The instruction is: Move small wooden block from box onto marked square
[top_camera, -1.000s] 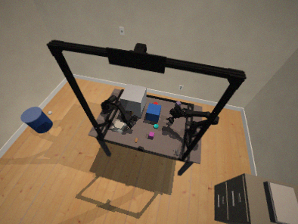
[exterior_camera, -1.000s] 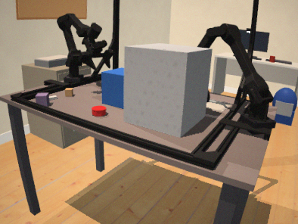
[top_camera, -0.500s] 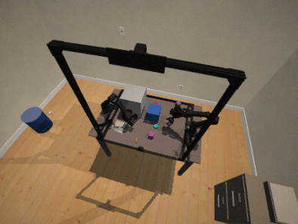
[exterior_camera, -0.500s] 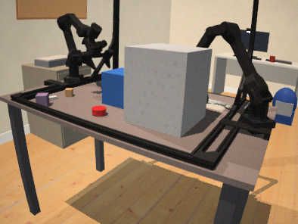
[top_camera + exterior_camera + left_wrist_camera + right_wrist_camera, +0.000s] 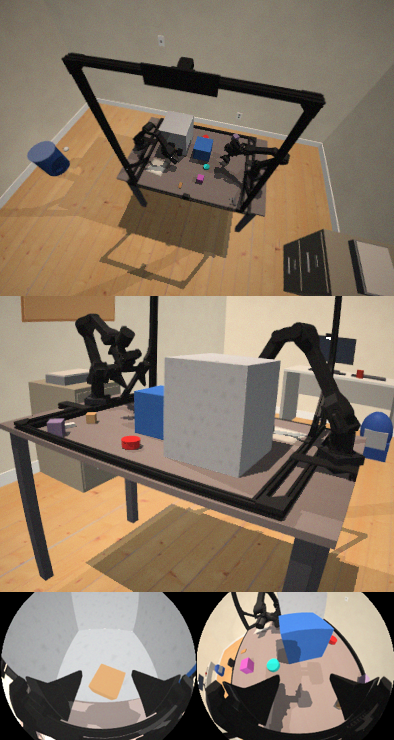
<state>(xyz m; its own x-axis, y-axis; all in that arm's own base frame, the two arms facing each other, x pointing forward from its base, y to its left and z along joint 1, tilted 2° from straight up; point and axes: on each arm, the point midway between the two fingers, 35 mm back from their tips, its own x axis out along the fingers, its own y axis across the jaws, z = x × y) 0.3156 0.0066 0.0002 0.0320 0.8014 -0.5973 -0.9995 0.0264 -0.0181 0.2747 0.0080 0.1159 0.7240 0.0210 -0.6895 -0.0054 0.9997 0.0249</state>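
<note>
Right now the marked square is 20 cm behind my left hand, 8 cm to the left of it and 4 cm below it. Round my left hand: cyan disc (33 cm to the right, 7 cm behind, 3 cm below); then red disc (24 cm to the right, 24 cm ahead, 2 cm below); then magenta cube (31 cm to the right, 20 cm behind, 1 cm below).
</note>
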